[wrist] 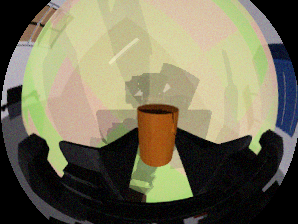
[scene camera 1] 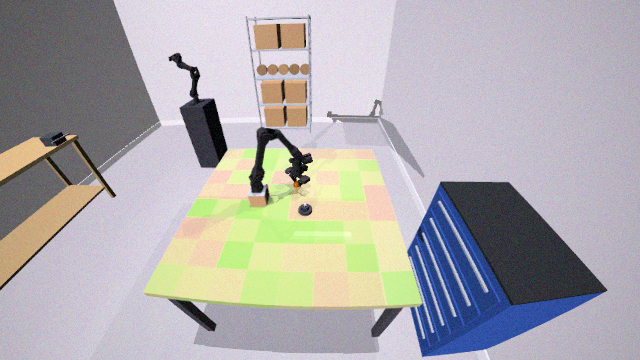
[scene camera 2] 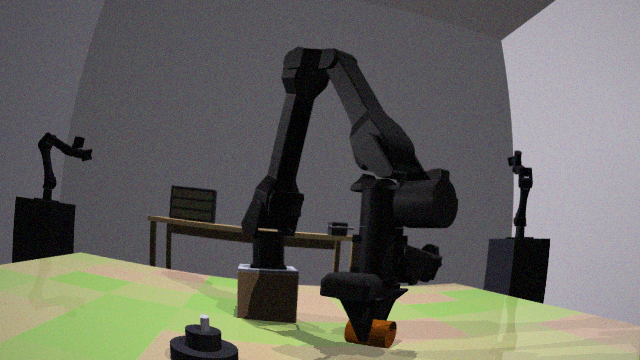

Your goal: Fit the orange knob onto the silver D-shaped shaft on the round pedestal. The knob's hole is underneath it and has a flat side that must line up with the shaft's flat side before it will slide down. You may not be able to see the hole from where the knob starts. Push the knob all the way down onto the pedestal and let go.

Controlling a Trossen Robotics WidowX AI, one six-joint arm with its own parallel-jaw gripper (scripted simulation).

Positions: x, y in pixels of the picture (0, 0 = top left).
Scene:
my gripper: holds an orange knob (wrist: 157, 124)

